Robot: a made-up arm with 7 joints. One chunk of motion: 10 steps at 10 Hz.
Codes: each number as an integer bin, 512 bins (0 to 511) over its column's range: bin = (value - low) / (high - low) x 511, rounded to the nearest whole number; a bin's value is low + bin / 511 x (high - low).
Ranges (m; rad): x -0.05..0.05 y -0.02..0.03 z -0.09..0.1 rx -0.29..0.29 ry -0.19..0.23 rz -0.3..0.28
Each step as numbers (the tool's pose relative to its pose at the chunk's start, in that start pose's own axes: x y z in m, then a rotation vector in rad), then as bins.
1 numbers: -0.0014 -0.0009 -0.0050 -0.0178 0.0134 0.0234
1 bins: 248 195 229 240 247 285
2 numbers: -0.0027 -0.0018 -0.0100 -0.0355 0.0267 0.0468
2 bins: 242 186 215 224 264 306
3 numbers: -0.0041 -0.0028 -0.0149 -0.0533 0.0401 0.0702
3 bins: 235 176 202 209 280 326
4 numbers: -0.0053 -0.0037 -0.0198 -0.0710 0.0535 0.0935
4 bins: 228 167 189 193 296 347
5 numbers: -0.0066 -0.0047 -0.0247 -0.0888 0.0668 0.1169
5 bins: 222 156 176 177 312 367
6 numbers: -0.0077 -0.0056 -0.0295 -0.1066 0.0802 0.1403
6 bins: 216 147 163 162 329 388
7 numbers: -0.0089 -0.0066 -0.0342 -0.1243 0.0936 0.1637
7 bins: 210 137 150 146 345 409
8 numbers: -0.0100 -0.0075 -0.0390 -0.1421 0.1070 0.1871
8 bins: 204 128 137 130 361 429
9 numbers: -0.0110 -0.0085 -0.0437 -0.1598 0.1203 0.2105
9 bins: 199 118 125 115 378 450
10 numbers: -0.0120 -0.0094 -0.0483 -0.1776 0.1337 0.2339
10 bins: 194 108 112 99 394 470
